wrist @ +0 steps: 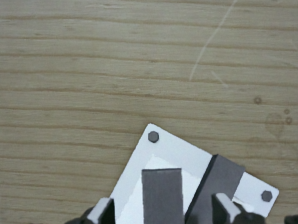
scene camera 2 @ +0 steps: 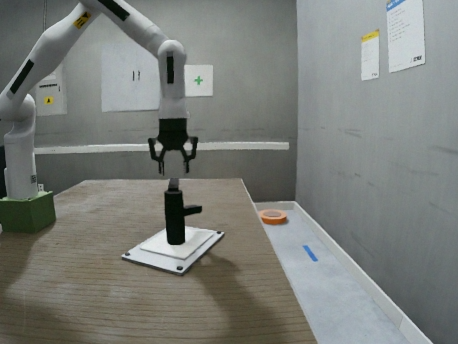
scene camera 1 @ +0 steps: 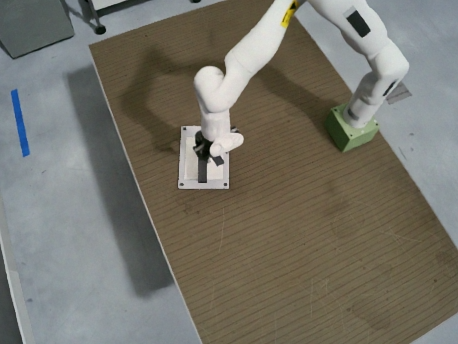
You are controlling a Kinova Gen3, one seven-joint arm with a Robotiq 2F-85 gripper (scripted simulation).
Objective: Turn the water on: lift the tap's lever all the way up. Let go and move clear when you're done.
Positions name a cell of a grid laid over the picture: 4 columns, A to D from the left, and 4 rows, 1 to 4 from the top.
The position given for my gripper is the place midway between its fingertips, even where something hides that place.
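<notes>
A tap (scene camera 2: B3) is there for me to see. I can see my gripper (scene camera 2: B3) too.
</notes>
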